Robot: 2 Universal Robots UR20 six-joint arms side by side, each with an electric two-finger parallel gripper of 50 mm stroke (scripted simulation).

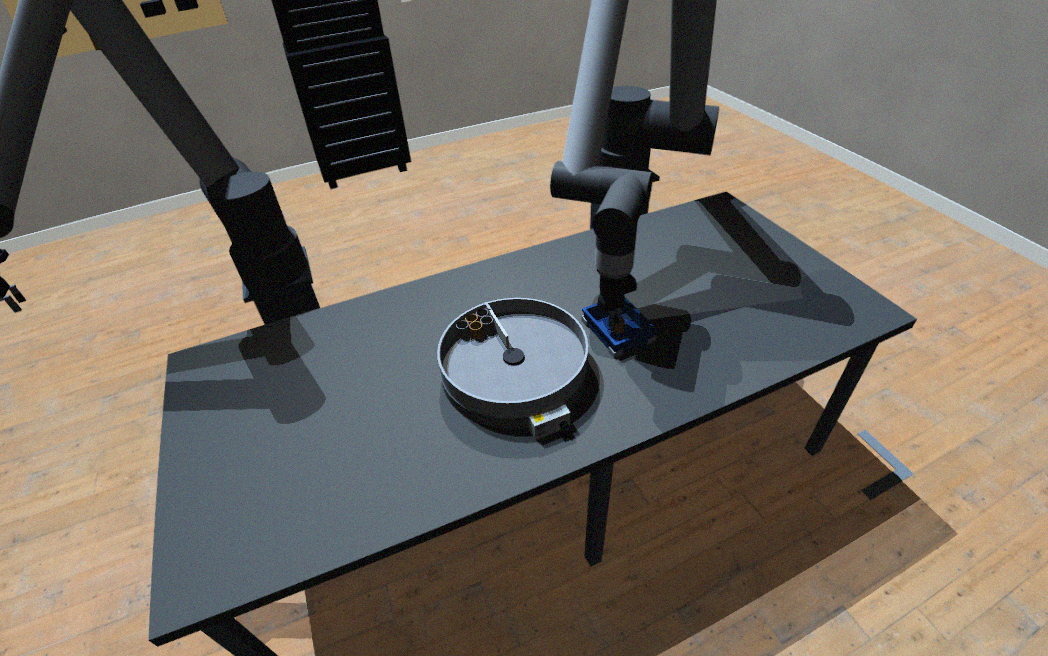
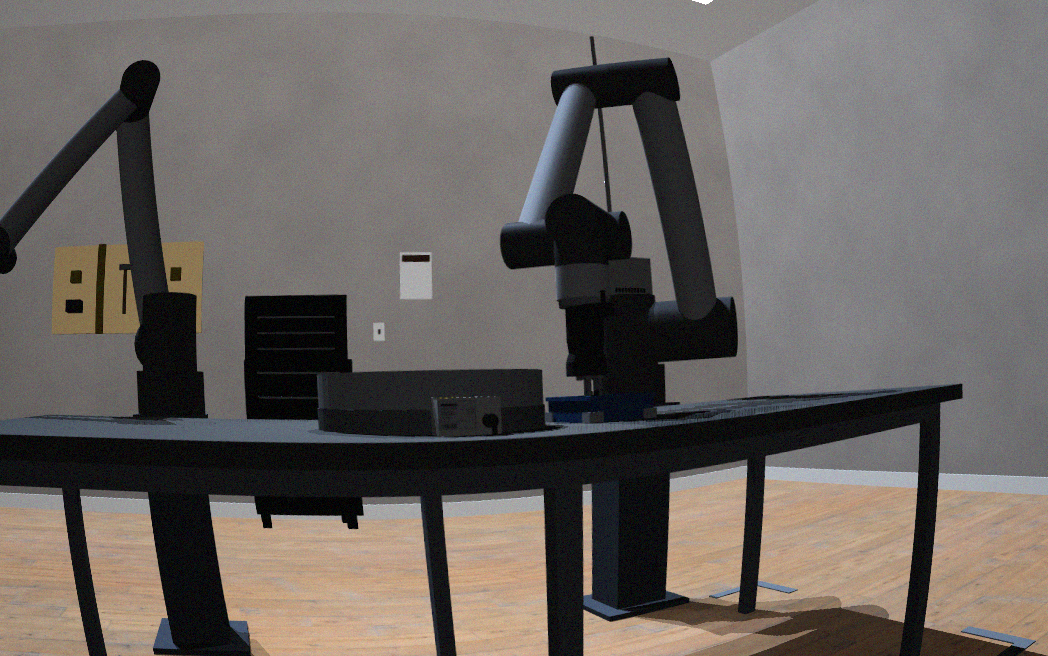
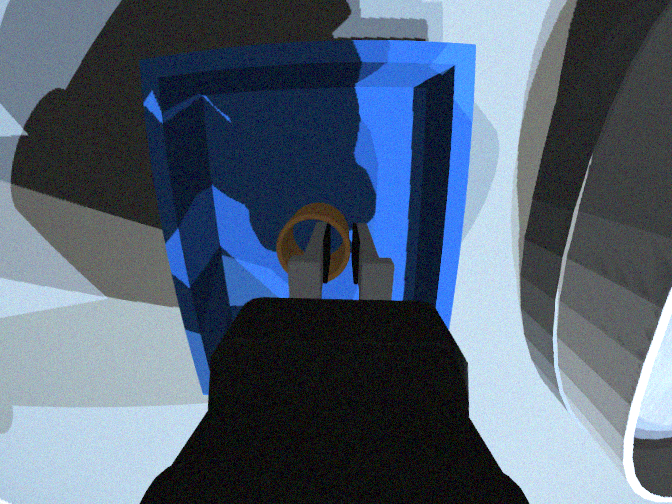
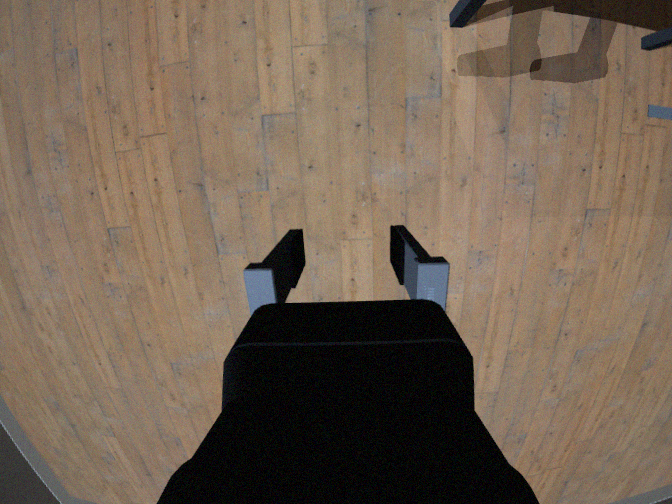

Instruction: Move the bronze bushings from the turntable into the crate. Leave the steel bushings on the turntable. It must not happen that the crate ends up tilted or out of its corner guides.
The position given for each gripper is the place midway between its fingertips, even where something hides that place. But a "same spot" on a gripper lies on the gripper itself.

Labels:
left gripper: image 1 613, 326; image 2; image 3; not seen in image 4 (out of frame)
blue crate: image 1; image 2; image 3 240, 138; not seen in image 4 (out of frame)
same spot on left gripper: (image 2: 587, 379) = (image 3: 385, 257)
same spot on blue crate: (image 2: 626, 406) = (image 1: 636, 341)

